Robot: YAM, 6 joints.
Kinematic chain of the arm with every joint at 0, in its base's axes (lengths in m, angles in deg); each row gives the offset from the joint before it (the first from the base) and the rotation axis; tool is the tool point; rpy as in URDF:
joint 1: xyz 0 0 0.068 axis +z
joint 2: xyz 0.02 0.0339 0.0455 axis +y
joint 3: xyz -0.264 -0.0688 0 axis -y
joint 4: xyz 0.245 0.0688 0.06 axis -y
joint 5: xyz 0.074 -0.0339 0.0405 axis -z
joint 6: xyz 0.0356 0 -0.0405 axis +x
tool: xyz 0 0 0 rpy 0 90 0
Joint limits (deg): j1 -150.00..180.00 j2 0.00..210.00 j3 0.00..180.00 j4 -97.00..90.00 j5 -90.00..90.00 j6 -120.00..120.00
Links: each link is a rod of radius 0.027 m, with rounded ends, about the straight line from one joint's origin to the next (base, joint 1, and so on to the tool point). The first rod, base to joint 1, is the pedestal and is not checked.
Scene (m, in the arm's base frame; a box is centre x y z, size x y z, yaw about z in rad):
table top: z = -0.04
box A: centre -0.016 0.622 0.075 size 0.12 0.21 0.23 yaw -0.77
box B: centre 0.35 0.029 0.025 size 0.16 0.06 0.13 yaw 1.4
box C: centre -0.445 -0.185 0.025 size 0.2 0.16 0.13 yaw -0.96
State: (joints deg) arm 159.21 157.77 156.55 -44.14 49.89 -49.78
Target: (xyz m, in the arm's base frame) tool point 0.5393 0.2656 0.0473
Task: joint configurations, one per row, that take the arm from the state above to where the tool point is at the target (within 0.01 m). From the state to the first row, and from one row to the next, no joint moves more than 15 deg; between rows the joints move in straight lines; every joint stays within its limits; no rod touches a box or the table.
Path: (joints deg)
1: 145.88 155.89 164.37 -41.60 45.15 -55.01
2: 132.54 154.01 172.18 -39.05 40.40 -60.24
3: 119.21 152.13 180.00 -36.51 35.66 -65.46
4: 106.29 155.50 176.96 -35.67 37.65 -63.22
5: 93.38 158.87 173.93 -34.83 39.64 -60.98
6: 80.46 162.24 170.89 -33.99 41.62 -58.74
7: 67.55 165.61 167.85 -33.16 43.61 -56.50
8: 54.63 168.98 164.82 -32.32 45.60 -54.26
9: 41.72 172.35 161.78 -31.48 47.59 -52.02
10: 28.80 175.72 158.74 -30.64 49.57 -49.78

